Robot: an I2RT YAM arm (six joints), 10 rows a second.
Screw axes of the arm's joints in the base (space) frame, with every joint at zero. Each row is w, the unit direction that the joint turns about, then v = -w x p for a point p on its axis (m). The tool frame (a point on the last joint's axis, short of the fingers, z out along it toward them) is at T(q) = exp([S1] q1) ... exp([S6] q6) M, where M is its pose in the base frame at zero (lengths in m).
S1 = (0, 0, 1, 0, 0, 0)
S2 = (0, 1, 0, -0.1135, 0, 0.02)
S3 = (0, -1, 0, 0.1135, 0, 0.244)
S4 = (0, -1, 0, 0.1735, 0, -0.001)
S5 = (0, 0, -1, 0, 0.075, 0)
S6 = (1, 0, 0, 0, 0.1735, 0)
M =
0 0 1 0.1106
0 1 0 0
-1 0 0 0.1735
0 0 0 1
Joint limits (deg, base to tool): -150..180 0..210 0..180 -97..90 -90..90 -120..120
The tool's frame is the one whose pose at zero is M.
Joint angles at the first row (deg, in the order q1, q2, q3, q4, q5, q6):
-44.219, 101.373, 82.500, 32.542, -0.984, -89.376
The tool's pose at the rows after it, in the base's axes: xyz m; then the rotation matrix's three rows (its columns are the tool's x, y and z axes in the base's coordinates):
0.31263 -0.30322 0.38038; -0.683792 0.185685 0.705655; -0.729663 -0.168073 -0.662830; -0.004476 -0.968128 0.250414
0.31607 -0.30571 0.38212; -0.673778 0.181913 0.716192; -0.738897 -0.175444 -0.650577; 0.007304 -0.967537 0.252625
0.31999 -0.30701 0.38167; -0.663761 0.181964 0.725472; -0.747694 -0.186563 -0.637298; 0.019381 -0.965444 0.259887
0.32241 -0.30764 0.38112; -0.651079 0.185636 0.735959; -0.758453 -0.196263 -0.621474; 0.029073 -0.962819 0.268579
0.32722 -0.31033 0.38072; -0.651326 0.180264 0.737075; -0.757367 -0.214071 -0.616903; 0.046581 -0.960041 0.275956
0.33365 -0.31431 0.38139; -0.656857 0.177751 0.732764; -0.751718 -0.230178 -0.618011; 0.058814 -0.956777 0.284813
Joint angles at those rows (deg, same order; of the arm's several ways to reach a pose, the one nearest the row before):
-44.203, 102.654, 84.766, 32.392, -0.964, -89.486
-44.198, 103.572, 86.241, 31.972, -1.883, -89.941
-44.025, 104.461, 87.070, 32.470, -2.634, -90.441
-43.947, 105.030, 87.445, 33.197, -3.629, -90.716
-43.774, 106.281, 88.774, 33.560, -3.697, -91.715
-43.543, 107.995, 90.952, 33.619, -3.258, -92.548

